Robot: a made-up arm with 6 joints. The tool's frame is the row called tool. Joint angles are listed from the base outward. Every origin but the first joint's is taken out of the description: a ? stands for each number. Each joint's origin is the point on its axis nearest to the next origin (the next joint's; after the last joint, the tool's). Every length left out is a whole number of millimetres.
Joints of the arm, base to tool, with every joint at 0 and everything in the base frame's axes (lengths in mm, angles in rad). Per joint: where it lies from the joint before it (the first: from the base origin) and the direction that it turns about. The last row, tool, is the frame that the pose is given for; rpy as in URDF.
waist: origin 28 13 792 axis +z
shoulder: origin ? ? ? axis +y
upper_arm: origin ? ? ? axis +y
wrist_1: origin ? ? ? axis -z
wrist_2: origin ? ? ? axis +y
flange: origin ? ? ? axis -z
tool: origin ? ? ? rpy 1.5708 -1.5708 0
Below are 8 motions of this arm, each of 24 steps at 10 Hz.
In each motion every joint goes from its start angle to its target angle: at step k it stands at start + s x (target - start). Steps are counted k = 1, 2, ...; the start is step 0. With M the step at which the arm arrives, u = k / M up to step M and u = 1 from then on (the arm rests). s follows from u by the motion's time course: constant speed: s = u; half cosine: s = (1 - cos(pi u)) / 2; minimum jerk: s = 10 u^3 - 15 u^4 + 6 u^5.
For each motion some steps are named. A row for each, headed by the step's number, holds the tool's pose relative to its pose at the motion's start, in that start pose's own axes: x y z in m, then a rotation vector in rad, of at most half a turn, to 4 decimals.
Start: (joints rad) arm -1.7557 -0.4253 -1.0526 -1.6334 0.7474 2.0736
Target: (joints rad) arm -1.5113 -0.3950 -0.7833 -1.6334 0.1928 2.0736
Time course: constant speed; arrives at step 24
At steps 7, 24:
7: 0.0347 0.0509 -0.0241 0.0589 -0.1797 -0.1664
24: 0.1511 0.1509 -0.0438 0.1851 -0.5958 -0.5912

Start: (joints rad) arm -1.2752 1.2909 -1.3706 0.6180 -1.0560 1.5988
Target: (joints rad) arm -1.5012 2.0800 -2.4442 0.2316 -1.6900 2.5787
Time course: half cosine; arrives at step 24
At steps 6, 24:
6: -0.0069 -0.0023 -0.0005 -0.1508 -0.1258 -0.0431
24: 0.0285 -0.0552 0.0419 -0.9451 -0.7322 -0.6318

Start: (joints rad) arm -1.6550 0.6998 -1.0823 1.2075 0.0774 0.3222
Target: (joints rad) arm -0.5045 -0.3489 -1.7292 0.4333 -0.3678 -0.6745
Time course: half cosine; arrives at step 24
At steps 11, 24:
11: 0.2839 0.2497 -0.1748 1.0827 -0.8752 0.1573
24: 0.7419 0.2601 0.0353 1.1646 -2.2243 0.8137

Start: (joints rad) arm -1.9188 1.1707 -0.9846 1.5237 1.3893 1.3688
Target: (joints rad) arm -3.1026 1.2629 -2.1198 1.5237 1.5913 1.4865
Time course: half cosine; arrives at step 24
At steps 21, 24:
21: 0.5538 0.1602 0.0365 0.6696 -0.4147 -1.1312
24: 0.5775 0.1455 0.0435 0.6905 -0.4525 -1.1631

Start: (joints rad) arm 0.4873 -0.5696 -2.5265 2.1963 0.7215 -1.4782
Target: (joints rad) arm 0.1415 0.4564 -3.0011 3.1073 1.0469 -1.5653
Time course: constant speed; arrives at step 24
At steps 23, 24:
23: 0.1864 0.1990 0.2265 -0.3822 0.1911 0.3095
24: 0.2015 0.2014 0.2344 -0.3852 0.2051 0.3336

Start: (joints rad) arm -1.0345 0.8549 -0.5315 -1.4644 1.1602 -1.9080
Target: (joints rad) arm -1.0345 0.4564 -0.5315 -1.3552 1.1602 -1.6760
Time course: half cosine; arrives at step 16
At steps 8, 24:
8: 0.0198 0.0179 -0.0408 -0.3188 0.0176 -0.0352
24: 0.0409 0.0280 -0.0828 -0.6357 0.0501 -0.0716

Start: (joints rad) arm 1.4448 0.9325 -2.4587 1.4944 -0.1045 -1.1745
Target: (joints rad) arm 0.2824 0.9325 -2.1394 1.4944 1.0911 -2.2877
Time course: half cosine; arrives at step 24
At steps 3, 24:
3: -0.0050 -0.0007 0.0183 0.0414 0.0035 -0.0154
24: 0.1607 0.0170 0.4425 0.7459 -0.0930 -0.1929

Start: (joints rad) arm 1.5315 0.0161 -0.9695 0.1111 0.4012 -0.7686
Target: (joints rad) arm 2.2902 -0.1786 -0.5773 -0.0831 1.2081 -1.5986
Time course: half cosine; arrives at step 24
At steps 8, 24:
8: -0.0183 0.0076 -0.1042 0.4197 -0.2357 -0.1308
24: 0.0196 0.1600 -0.3066 1.6854 -0.9239 -0.4949

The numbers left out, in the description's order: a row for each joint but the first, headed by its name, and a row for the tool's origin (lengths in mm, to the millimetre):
shoulder: 14 27 0
upper_arm: 41 0 202
wrist_1: 61 0 -225
wrist_2: -27 -13 0
flange: 110 0 -134
tool: 19 11 0

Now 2 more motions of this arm.
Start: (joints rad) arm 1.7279 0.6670 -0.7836 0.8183 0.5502 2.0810
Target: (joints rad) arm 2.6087 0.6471 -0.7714 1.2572 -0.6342 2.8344
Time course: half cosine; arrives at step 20
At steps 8, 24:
8: 0.0180 0.0340 0.0423 -0.1062 -0.3232 -0.2056
24: 0.0616 0.0275 0.1776 -0.2243 -0.6147 -0.8809

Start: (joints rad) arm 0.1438 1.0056 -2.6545 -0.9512 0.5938 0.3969
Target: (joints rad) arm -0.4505 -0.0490 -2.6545 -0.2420 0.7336 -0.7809
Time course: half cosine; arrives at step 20
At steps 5, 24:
5: 0.0261 -0.0309 0.0961 -0.0009 0.0853 0.0361
24: 0.4263 -0.0769 0.4204 0.2987 0.6628 0.2976

